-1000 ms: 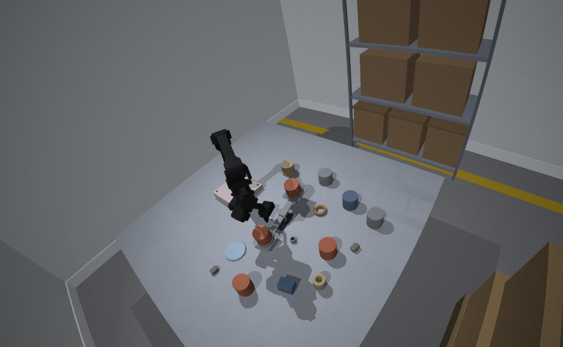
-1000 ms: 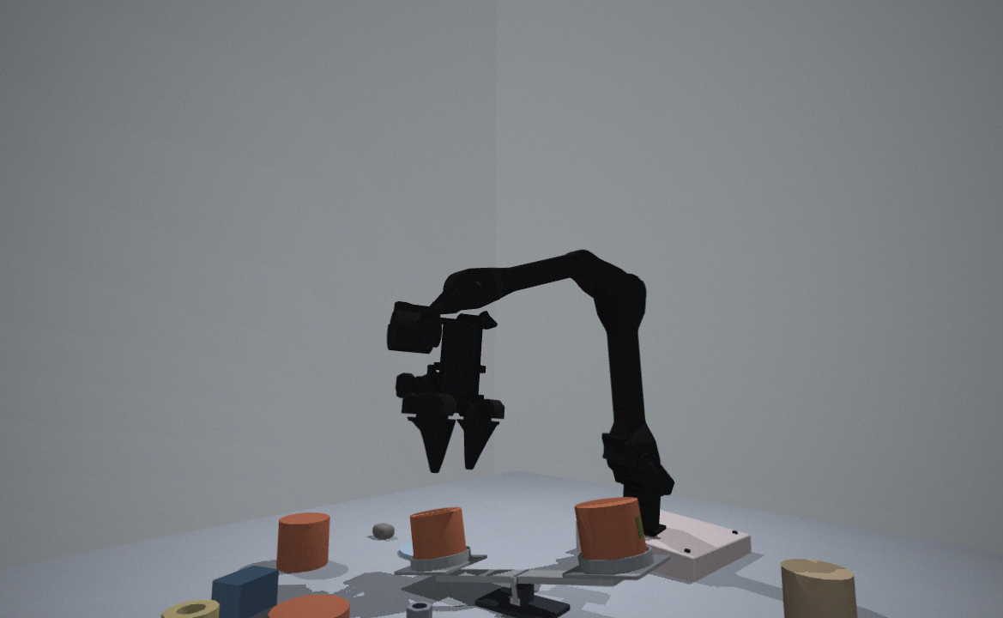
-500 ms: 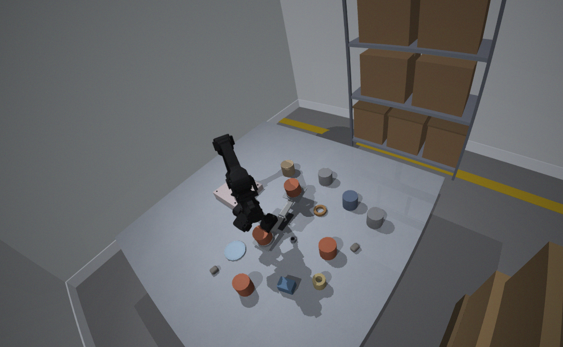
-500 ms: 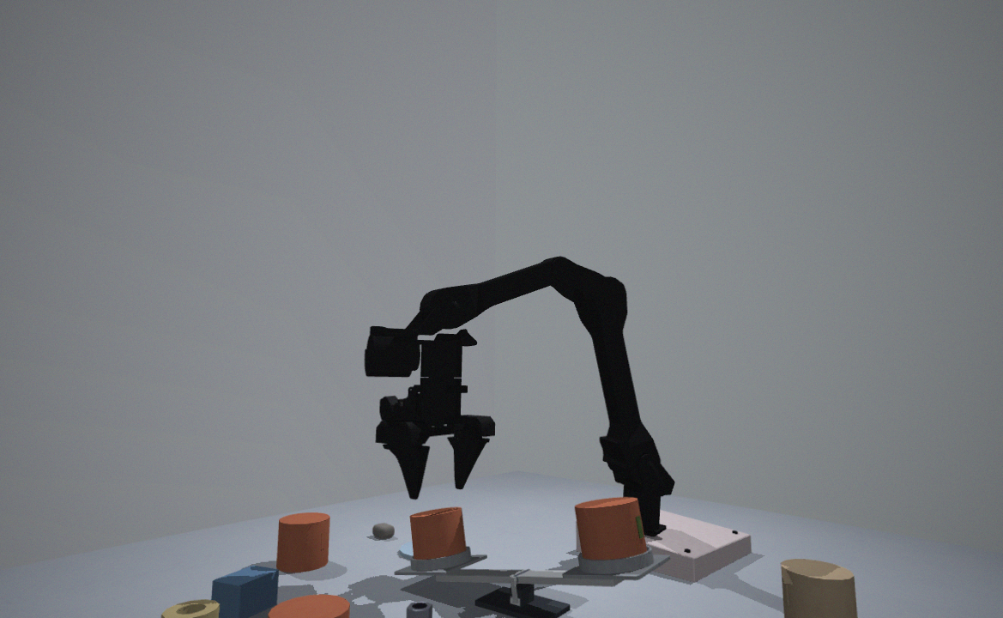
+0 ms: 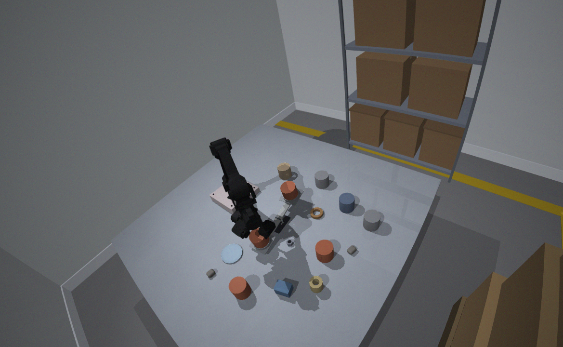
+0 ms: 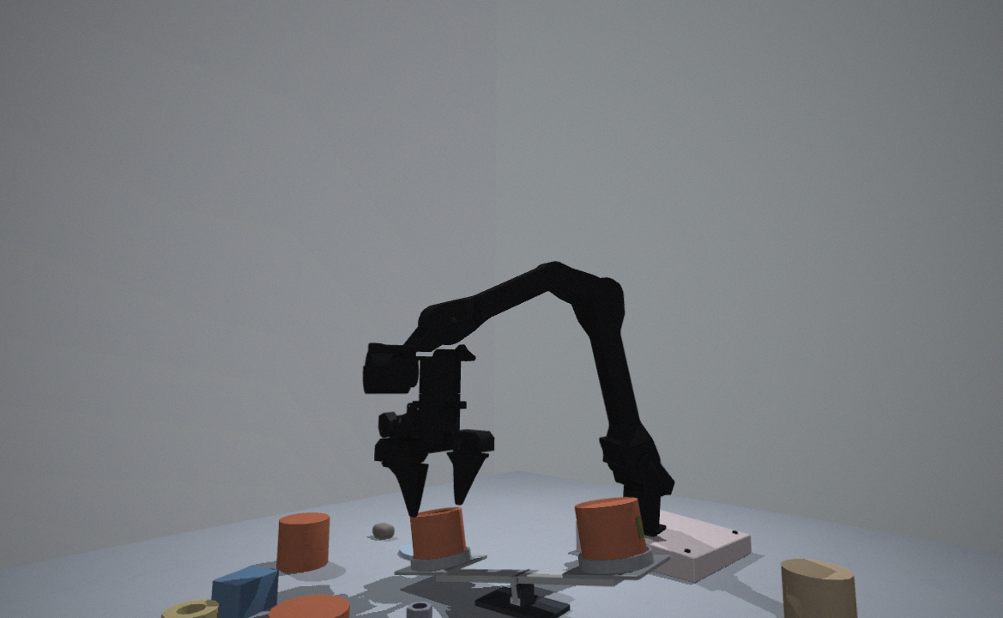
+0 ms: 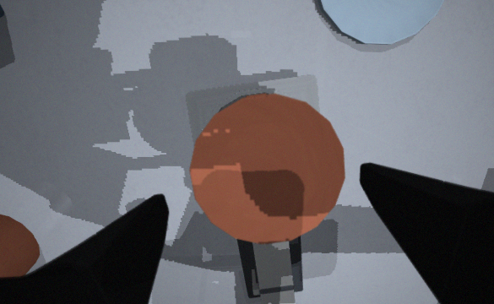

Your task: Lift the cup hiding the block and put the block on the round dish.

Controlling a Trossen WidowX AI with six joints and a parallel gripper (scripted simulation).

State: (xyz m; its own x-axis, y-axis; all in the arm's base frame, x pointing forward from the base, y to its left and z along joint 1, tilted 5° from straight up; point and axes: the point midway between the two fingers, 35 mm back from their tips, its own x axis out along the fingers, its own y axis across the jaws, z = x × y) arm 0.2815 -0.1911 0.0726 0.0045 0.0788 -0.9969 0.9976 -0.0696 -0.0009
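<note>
My gripper tip is now 50 mm above the grey block. The rest, counted from my gripper tip: small balance (10 mm ahead, 140 mm to the left, 70 mm below); nut (100 mm ahead, 60 mm to the left, 90 mm below); pale blue round dish (110 mm behind, 90 mm to the right, 90 mm below).
</note>
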